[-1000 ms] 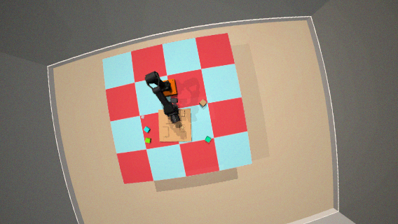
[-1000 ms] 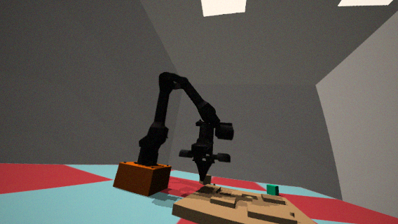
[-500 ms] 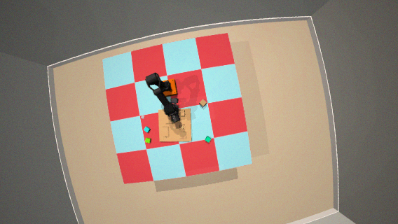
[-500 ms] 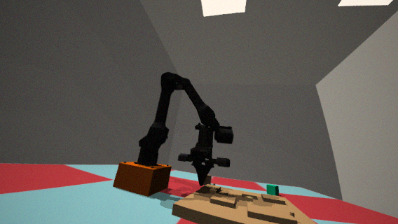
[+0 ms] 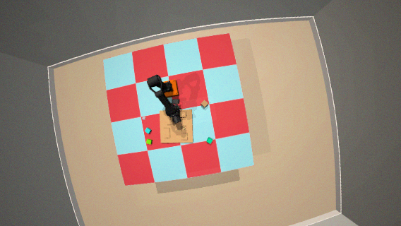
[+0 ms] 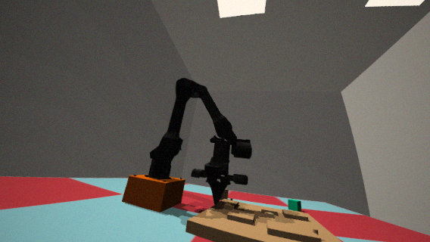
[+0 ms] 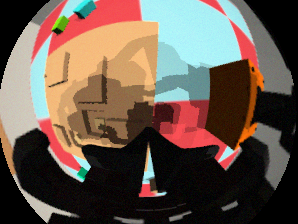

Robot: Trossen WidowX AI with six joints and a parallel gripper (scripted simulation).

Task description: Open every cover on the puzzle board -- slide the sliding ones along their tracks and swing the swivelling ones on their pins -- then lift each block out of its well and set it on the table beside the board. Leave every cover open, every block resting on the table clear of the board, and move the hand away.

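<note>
Right now my gripper tip is 14 cm short of the tan puzzle board and 3 cm to the left of it. The rest, counted from my gripper tip: brown block (5 cm behind, 24 cm to the left); cyan block (17 cm ahead, 29 cm to the right, 1 cm below); bright green block (27 cm ahead, 29 cm to the right, 1 cm below).
</note>
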